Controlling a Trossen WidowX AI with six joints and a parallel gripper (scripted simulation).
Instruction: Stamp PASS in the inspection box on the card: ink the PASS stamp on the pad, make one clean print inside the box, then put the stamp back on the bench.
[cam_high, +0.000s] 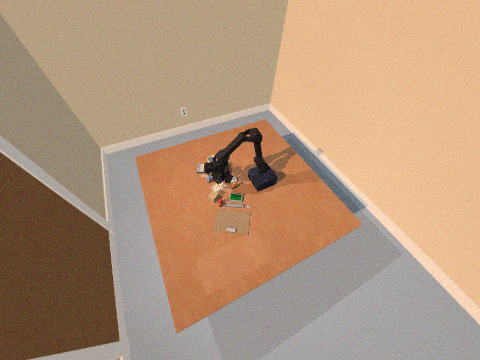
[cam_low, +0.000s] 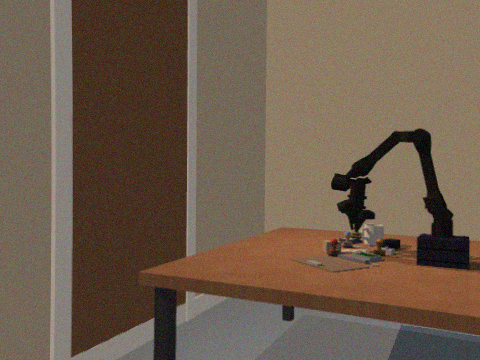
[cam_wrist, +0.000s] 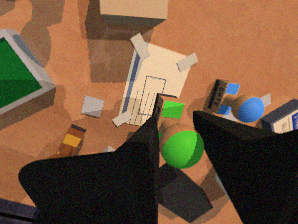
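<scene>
Now: the white block 12 cm behind my gripper tip, 7 cm below it and 1 cm to the left of it. Round my gripper tip: blue-knobbed stamp: 8 cm to the right, 6 cm below, 4 cm ahead; green-knobbed stamp: 1 cm below, 1 cm behind; cream card: 8 cm below.
</scene>
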